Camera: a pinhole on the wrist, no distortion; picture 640 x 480 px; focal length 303.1 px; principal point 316.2 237.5 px. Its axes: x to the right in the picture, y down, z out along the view. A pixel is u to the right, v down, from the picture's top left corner.
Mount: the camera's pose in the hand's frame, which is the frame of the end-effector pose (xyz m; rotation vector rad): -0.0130 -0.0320 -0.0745 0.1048 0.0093 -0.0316
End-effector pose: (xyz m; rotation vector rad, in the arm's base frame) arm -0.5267 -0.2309 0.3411 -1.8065 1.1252 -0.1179
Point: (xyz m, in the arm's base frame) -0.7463 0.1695 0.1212
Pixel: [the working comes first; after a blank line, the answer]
In the camera's frame: -0.3353 0.3219 0.3104

outside the picture
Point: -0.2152 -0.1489 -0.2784
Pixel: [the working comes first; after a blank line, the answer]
In the camera's frame: 0.3463 0.3712 0.5861

495 429
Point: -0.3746 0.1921 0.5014
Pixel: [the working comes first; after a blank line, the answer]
In the camera's frame: -0.2669 -0.2021 0.3739

100 74
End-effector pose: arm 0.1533 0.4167 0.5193 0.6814 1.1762 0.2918
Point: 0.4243 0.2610 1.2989
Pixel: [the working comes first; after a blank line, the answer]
In the camera's frame: -0.5723 0.4747 0.4903

outside the picture
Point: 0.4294 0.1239 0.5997
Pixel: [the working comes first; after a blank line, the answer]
In the camera's frame: -0.1047 -0.0615 0.4512

246 196
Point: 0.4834 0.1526 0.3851
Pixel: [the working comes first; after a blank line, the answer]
In the camera's frame: 0.0950 -0.1607 0.4574

379 131
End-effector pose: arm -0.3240 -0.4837 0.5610 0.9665 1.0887 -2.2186
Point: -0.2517 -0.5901 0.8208
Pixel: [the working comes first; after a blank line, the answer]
In the camera's frame: -0.2231 0.0361 0.2415

36 283
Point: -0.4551 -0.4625 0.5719
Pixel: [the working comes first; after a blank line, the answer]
In the camera's frame: 0.0864 -0.0586 0.1196

535 89
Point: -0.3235 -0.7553 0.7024
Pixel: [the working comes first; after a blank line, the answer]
In the camera's frame: -0.0731 0.1535 0.3425

251 373
